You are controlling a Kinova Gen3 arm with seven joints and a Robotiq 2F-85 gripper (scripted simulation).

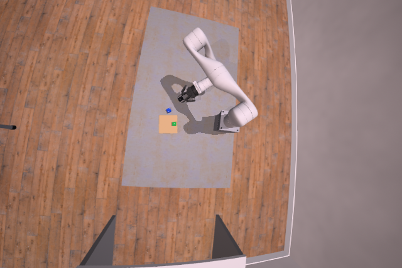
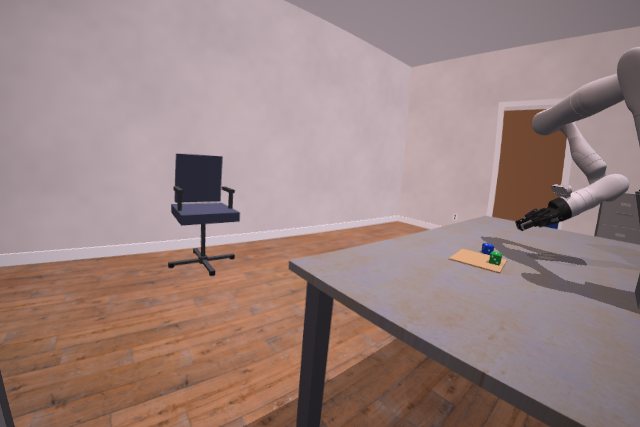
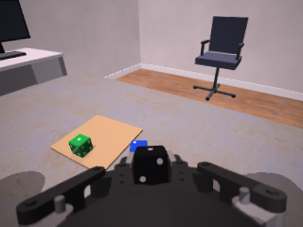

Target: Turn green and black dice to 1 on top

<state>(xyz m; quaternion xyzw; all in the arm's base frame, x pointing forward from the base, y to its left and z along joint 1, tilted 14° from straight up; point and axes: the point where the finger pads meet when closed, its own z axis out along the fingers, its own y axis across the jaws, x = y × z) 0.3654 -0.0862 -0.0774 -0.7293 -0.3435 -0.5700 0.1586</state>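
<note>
The blue die lies 7 cm ahead of my hand, 9 cm to the left of it and 9 cm below it. From my hand the other things lie so: black die right at my hand; then tan mat 4 cm ahead, 20 cm to the left, 11 cm below; then green die 18 cm to the left, 9 cm below.
</note>
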